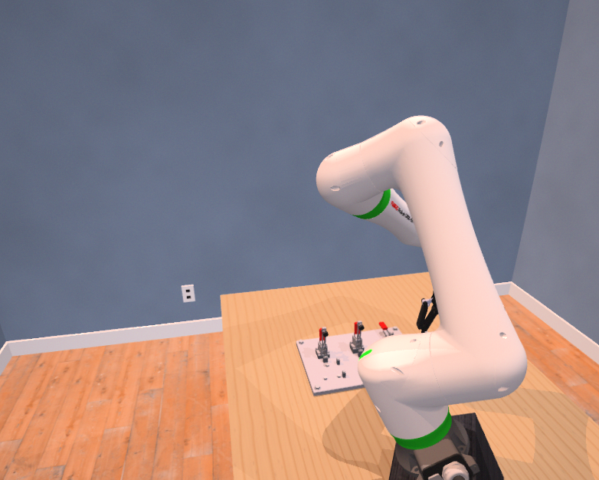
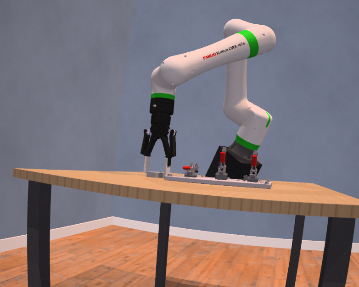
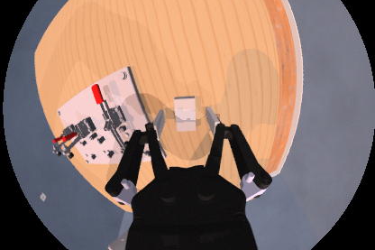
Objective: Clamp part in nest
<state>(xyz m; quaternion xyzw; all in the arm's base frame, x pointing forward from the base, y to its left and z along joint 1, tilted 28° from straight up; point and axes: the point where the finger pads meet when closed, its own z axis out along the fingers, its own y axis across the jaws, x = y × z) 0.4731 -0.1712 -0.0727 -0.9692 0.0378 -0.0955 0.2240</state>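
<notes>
My hand is 3 cm above the pale grey part. Also, from my hand: grey fixture plate (25 cm to the left, 4 cm behind, 3 cm below).
</notes>
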